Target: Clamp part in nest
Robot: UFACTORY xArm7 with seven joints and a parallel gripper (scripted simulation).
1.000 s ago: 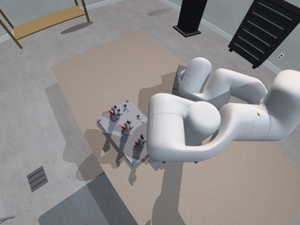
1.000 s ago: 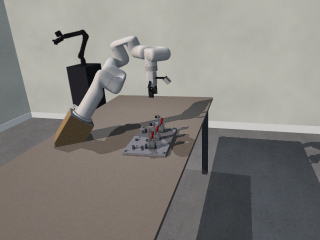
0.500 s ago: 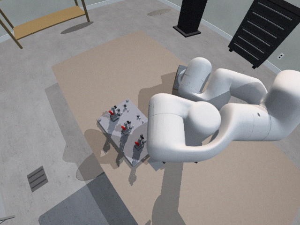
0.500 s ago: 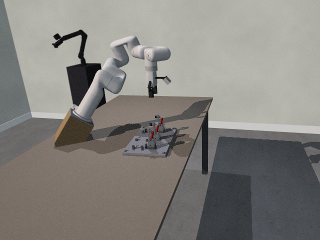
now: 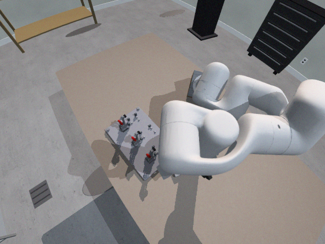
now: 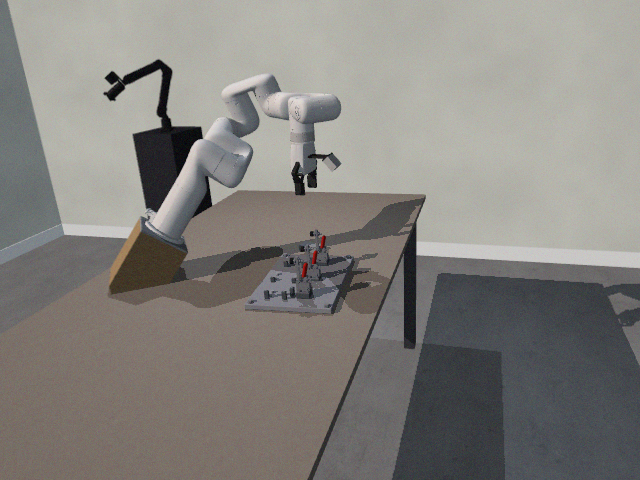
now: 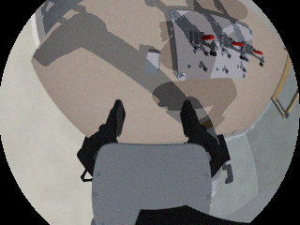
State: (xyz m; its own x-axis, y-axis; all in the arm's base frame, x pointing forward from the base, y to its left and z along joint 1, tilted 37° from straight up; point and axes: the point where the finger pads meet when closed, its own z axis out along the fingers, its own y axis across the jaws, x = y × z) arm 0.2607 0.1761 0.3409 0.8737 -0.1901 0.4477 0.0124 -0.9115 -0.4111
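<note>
The grey block part is 20 cm below my hand. The rest, counted from my hand: grey fixture plate (24 cm to the right, 21 cm below, 9 cm ahead).
</note>
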